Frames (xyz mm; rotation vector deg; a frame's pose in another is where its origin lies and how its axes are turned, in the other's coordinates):
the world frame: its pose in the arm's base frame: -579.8 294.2 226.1 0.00 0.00 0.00
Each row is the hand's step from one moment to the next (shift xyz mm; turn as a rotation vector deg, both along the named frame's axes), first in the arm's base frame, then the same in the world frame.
Working: the arm's base frame: its pose in the world frame: 579.8 -294.2 -226.1 0.00 0.00 0.00

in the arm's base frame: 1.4 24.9 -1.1 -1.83 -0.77 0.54
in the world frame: 1.4 24.9 -1.1 -1.83 -0.77 0.54
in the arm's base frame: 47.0 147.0 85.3 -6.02 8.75 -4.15
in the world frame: 47.0 147.0 85.3 -6.02 8.75 -4.15
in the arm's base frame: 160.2 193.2 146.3 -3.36 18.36 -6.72
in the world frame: 160.2 193.2 146.3 -3.36 18.36 -6.72
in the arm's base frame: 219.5 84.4 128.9 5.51 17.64 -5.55
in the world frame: 219.5 84.4 128.9 5.51 17.64 -5.55
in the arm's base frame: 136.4 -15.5 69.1 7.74 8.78 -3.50
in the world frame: 136.4 -15.5 69.1 7.74 8.78 -3.50
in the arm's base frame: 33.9 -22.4 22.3 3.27 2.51 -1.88
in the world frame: 33.9 -22.4 22.3 3.27 2.51 -1.88
